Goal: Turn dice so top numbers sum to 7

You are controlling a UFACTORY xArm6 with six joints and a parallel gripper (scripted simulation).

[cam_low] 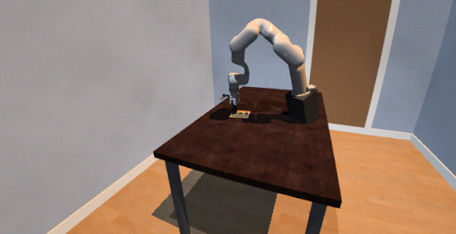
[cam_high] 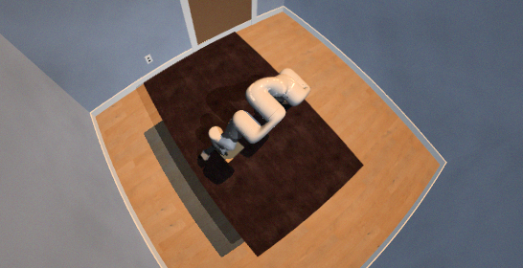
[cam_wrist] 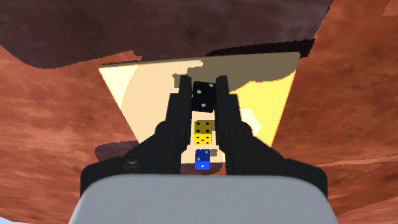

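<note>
My gripper is now 1 cm above the black die. Also, from my hand: mat: 5 cm behind, 3 cm below; then blue die: 10 cm behind, 1 cm to the right, 2 cm below; then yellow die: 5 cm behind, 2 cm below.
</note>
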